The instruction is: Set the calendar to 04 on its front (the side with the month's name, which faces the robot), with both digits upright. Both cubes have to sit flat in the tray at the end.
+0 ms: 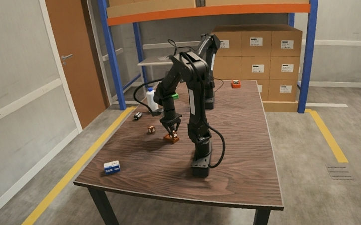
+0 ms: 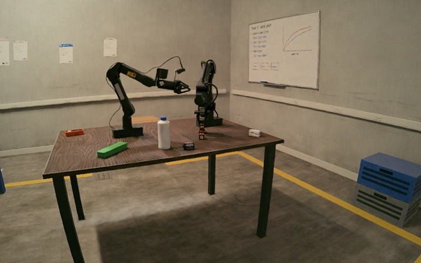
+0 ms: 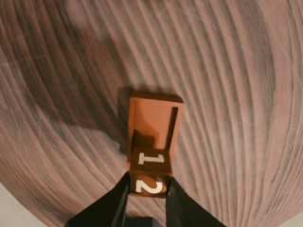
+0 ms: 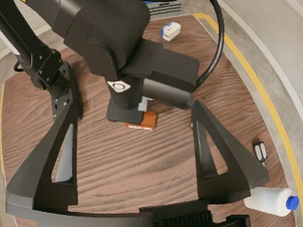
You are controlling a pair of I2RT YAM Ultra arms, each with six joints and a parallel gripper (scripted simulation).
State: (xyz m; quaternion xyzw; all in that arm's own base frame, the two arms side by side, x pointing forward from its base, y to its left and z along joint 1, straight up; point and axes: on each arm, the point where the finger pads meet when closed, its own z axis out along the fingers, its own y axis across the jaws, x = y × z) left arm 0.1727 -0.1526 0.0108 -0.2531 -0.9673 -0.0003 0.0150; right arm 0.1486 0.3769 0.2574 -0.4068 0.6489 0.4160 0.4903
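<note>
Right now my left hand is 4 cm above the brown calendar tray, 2 cm short of it and 1 cm to the left of it. The rest, counted from my left hand: black item 29 cm ahead, 26 cm to the right, 4 cm below.
</note>
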